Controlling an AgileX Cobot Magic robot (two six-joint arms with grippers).
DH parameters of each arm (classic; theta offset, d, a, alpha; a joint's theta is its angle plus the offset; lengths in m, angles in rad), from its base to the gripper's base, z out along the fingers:
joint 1: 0 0.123 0 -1.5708
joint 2: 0.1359 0 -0.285 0
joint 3: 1.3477 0 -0.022 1.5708
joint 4: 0 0.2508 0 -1.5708
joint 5: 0 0 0.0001 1.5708
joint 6: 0 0.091 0 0
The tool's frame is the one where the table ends.
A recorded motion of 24 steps. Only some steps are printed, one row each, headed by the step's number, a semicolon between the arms.
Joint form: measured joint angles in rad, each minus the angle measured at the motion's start. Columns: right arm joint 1, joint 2, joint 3, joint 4, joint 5, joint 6; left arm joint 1, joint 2, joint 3, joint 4, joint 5, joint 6.
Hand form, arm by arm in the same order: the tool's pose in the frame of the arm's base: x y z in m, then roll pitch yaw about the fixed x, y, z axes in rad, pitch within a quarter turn. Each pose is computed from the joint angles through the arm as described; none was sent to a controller.
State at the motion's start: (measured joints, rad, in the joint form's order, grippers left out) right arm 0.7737 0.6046 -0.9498 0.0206 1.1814 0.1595; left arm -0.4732 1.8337 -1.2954 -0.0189 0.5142 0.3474
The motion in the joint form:
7: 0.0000 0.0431 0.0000 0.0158 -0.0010 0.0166; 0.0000 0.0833 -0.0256 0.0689 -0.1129 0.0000
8: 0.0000 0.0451 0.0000 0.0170 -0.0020 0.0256; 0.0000 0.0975 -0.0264 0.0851 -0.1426 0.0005
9: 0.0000 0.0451 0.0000 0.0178 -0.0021 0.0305; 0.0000 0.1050 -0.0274 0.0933 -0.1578 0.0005
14: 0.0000 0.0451 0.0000 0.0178 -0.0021 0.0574; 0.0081 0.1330 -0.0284 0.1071 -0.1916 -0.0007
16: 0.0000 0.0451 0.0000 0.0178 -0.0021 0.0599; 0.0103 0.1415 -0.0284 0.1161 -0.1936 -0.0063
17: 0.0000 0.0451 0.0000 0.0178 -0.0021 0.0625; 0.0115 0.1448 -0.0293 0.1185 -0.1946 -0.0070
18: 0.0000 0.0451 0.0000 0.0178 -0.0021 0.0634; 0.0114 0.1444 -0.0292 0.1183 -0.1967 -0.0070
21: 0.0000 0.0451 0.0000 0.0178 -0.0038 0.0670; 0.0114 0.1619 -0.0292 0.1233 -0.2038 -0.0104
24: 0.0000 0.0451 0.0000 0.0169 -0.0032 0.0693; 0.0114 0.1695 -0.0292 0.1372 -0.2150 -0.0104
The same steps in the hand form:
7: 0.0592 0.0621 0.3750 2.9251 0.7561 -2.6303; 0.3726 -0.1888 0.2007 2.8352 0.5958 2.1869
8: 0.0595 0.0625 0.3749 2.9157 0.7528 -2.6427; 0.3758 -0.1899 0.1967 2.8115 0.6037 2.1636
9: 0.0594 0.0626 0.3749 2.9103 0.7516 -2.6496; 0.3774 -0.1906 0.1947 2.7993 0.6081 2.1517
14: 0.0594 0.0626 0.3749 2.8860 0.7451 -2.6852; 0.3830 -0.1894 0.1850 2.7851 0.6091 2.1431
16: 0.0594 0.0626 0.3749 2.8838 0.7445 -2.6885; 0.3841 -0.1886 0.1815 2.7849 0.6016 2.1445
17: 0.0594 0.0626 0.3749 2.8815 0.7438 -2.6919; 0.3848 -0.1883 0.1804 2.7841 0.5996 2.1445
18: 0.0594 0.0626 0.3749 2.8807 0.7436 -2.6931; 0.3849 -0.1884 0.1807 2.7829 0.6018 2.1436
21: 0.0595 0.0627 0.3750 2.8767 0.7443 -2.6984; 0.3862 -0.1890 0.1736 2.7876 0.5921 2.1456
24: 0.0595 0.0626 0.3749 2.8760 0.7434 -2.7008; 0.3874 -0.1892 0.1710 2.7742 0.5895 2.1294

